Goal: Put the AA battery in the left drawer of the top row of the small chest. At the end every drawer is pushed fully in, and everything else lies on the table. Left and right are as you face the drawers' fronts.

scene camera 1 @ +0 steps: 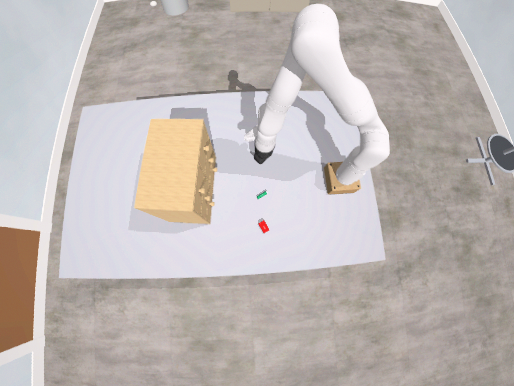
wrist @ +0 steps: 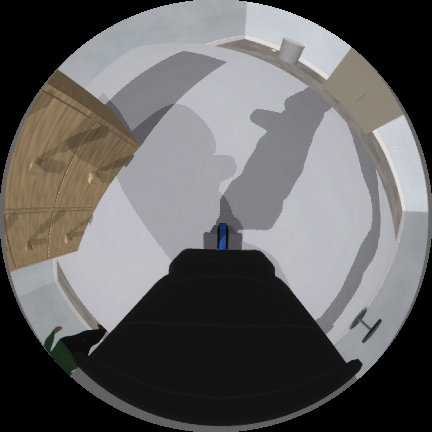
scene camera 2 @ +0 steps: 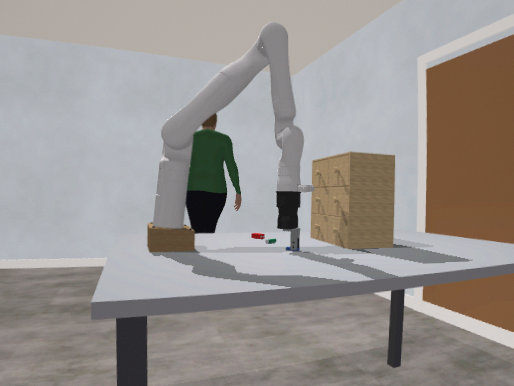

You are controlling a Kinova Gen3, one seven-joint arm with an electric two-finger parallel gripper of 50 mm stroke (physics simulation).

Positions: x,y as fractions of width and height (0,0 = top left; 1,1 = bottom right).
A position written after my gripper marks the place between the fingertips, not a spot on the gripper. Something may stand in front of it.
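Note:
My gripper (scene camera 2: 0.57,0.65), (wrist: 0.52,0.54). Small wooden chest (scene camera 1: 0.32,0.49), (scene camera 2: 0.72,0.52). Drawer (wrist: 0.15,0.53).

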